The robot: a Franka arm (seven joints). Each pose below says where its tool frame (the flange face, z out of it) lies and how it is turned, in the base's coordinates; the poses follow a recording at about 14 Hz.
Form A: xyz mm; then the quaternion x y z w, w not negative.
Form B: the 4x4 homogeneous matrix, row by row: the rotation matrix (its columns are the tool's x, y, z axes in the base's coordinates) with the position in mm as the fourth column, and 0 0 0 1 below. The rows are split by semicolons. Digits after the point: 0 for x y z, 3 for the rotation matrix.
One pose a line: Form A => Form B
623 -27 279 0.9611 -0.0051 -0.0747 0.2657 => 0.989 0.030 -0.146 623; -0.050 -0.859 -0.510 -27; -0.141 0.512 -0.848 279; 0 0 0 1
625 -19 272 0.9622 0.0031 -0.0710 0.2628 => 0.990 0.043 -0.135 625; -0.031 -0.862 -0.506 -19; -0.138 0.505 -0.852 272; 0 0 0 1
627 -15 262 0.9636 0.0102 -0.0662 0.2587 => 0.991 0.054 -0.122 627; -0.015 -0.866 -0.500 -15; -0.133 0.497 -0.857 262; 0 0 0 1
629 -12 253 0.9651 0.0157 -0.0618 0.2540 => 0.992 0.062 -0.111 629; -0.001 -0.870 -0.492 -12; -0.127 0.488 -0.863 253; 0 0 0 1
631 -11 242 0.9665 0.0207 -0.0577 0.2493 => 0.992 0.069 -0.101 631; 0.011 -0.875 -0.484 -11; -0.122 0.479 -0.869 242; 0 0 0 1
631 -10 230 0.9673 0.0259 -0.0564 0.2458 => 0.992 0.078 -0.096 631; 0.022 -0.878 -0.478 -10; -0.122 0.473 -0.873 230; 0 0 0 1
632 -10 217 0.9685 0.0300 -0.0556 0.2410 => 0.992 0.085 -0.093 632; 0.031 -0.882 -0.470 -10; -0.122 0.463 -0.878 217; 0 0 0 1
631 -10 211 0.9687 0.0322 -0.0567 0.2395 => 0.991 0.090 -0.094 631; 0.035 -0.883 -0.468 -10; -0.125 0.460 -0.879 211; 0 0 0 1
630 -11 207 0.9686 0.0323 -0.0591 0.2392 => 0.991 0.091 -0.099 630; 0.034 -0.883 -0.467 -11; -0.130 0.460 -0.879 207; 0 0 0 1
